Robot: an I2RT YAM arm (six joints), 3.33 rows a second.
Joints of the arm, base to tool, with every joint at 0 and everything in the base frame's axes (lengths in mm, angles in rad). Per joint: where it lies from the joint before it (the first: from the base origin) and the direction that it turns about. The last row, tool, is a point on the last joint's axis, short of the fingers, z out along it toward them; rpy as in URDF.
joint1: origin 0.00 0.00 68.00 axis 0 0 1
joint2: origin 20.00 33.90 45.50 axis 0 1 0
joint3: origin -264.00 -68.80 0.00 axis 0 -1 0
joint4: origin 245.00 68.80 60.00 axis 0 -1 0
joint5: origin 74.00 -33.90 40.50 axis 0 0 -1
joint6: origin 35.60 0.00 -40.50 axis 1 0 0
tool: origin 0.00 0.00 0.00 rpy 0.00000 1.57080 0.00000
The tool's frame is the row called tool.
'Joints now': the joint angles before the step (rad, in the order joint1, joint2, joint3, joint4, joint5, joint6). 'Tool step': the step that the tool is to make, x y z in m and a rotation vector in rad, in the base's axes. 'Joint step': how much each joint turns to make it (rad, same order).
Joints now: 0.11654 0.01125 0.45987 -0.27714 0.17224 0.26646
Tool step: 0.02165 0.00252 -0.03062 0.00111 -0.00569 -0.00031
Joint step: -0.00002 -0.00040 -0.15145 0.15676 0.00036 0.00039
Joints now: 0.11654 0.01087 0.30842 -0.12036 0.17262 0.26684
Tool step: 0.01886 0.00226 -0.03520 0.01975 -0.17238 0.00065
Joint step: 0.00039 -0.00039 -0.23271 0.40590 -0.00037 -0.00038
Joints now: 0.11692 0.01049 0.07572 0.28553 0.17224 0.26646
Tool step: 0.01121 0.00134 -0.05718 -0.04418 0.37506 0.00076
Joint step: -0.00005 0.00040 -0.06904 -0.30822 -0.00081 0.00000
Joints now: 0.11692 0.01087 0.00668 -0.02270 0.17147 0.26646
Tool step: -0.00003 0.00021 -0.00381 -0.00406 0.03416 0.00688
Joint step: -0.00039 0.00156 -0.00039 -0.03240 -0.00726 -0.00038
